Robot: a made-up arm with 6 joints.
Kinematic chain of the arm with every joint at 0, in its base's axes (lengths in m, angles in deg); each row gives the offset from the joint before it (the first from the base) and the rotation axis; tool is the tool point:
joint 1: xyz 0 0 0.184 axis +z
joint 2: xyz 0 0 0 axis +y
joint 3: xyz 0 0 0.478 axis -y
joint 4: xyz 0 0 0 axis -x
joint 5: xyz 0.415 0 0 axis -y
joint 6: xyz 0 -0.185 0 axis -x
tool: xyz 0 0 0
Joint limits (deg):
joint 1: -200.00..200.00
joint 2: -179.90..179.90
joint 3: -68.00..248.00
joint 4: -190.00..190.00
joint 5: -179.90..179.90
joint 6: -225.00..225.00
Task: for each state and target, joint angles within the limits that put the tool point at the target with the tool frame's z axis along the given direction. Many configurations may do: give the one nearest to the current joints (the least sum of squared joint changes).
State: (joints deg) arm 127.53 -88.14 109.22 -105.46 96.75 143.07
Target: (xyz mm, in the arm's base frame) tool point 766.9 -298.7 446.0 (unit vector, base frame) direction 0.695 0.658 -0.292
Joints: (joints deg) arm 166.69 -92.40 67.05 -128.11 131.75 121.40
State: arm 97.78 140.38 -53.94 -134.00 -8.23 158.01
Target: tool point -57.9 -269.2 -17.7 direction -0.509 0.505 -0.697
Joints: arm 97.41 168.30 -27.34 -119.87 -48.92 166.66
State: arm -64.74 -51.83 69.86 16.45 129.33 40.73
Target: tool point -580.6 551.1 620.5 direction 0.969 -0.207 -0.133
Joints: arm -56.63 -63.23 79.92 10.78 105.70 47.95
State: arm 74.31 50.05 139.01 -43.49 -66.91 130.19
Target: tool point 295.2 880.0 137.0 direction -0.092 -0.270 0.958
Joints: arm 71.46 88.43 104.85 -89.99 -67.02 90.17
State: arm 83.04 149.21 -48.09 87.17 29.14 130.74
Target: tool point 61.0 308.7 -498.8 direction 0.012 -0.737 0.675
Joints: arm 90.19 120.76 -5.16 70.41 -18.50 111.14
